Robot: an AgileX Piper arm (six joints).
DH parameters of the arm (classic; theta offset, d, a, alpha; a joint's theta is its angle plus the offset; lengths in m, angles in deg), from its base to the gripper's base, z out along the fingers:
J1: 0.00 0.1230 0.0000 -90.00
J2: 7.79 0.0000 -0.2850 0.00
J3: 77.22 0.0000 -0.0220 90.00
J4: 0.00 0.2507 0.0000 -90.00
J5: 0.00 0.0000 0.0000 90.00
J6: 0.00 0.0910 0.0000 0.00
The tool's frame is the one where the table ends.
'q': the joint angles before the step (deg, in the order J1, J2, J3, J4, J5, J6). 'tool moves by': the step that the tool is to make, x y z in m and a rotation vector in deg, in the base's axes. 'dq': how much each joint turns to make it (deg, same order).
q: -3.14, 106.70, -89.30, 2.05, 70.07, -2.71
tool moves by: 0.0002, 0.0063, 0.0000, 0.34, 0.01, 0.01
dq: 0.90, -0.01, 0.02, 0.23, -0.01, 0.85
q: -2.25, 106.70, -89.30, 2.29, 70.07, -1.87
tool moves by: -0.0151, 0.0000, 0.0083, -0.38, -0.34, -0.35
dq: 0.01, -3.46, 3.10, -0.44, -0.01, 0.46
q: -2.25, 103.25, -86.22, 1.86, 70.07, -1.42
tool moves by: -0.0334, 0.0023, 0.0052, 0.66, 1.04, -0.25
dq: 0.01, -6.59, 7.64, 0.62, 0.00, 0.13
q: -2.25, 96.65, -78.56, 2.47, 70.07, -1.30
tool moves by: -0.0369, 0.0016, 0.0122, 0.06, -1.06, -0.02
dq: 0.00, -8.03, 6.93, 0.10, 0.04, 0.00
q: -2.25, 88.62, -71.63, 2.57, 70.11, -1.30
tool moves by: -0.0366, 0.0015, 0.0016, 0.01, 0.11, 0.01
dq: 0.01, -7.34, 7.37, 0.00, 0.08, 0.00
